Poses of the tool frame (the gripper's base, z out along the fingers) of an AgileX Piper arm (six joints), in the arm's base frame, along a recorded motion.
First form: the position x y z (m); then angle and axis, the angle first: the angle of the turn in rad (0 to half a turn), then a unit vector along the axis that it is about.
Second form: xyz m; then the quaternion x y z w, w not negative. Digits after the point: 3 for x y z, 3 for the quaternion.
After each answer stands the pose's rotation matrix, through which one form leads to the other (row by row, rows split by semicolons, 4 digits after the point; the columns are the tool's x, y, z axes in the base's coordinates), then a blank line. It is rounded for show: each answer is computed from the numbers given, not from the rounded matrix.
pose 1, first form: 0.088 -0.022 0.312 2.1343 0.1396 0.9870 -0.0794
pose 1, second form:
0.088 -0.022 0.312 0.122 0.864 -0.070 0.483
-0.5043 0.2785 0.8174; 0.1443 0.9604 -0.2383; -0.8514 -0.0022 -0.5245

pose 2, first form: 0.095 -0.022 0.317 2.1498 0.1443 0.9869 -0.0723
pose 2, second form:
0.095 -0.022 0.317 0.127 0.868 -0.064 0.476
-0.5150 0.2808 0.8099; 0.1598 0.9597 -0.2312; -0.8422 0.0104 -0.5391

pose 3, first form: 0.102 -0.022 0.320 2.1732 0.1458 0.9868 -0.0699
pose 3, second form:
0.102 -0.022 0.320 0.129 0.873 -0.062 0.465
-0.5333 0.2830 0.7972; 0.1678 0.9590 -0.2282; -0.8291 0.0121 -0.5590

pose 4, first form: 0.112 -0.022 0.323 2.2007 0.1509 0.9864 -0.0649
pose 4, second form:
0.112 -0.022 0.323 0.135 0.879 -0.058 0.453
-0.5529 0.2890 0.7815; 0.1841 0.9571 -0.2237; -0.8127 0.0202 -0.5824

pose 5, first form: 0.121 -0.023 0.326 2.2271 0.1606 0.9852 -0.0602
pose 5, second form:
0.121 -0.023 0.326 0.144 0.884 -0.054 0.441
-0.5687 0.3025 0.7649; 0.2071 0.9526 -0.2227; -0.7961 0.0317 -0.6044

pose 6, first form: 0.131 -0.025 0.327 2.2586 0.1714 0.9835 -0.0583
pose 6, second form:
0.131 -0.025 0.327 0.155 0.889 -0.053 0.427
-0.5868 0.3206 0.7435; 0.2305 0.9464 -0.2262; -0.7762 0.0387 -0.6293

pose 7, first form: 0.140 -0.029 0.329 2.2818 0.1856 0.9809 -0.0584
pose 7, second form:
0.140 -0.029 0.329 0.169 0.892 -0.053 0.417
-0.5957 0.3451 0.7253; 0.2566 0.9374 -0.2353; -0.7611 0.0460 -0.6470

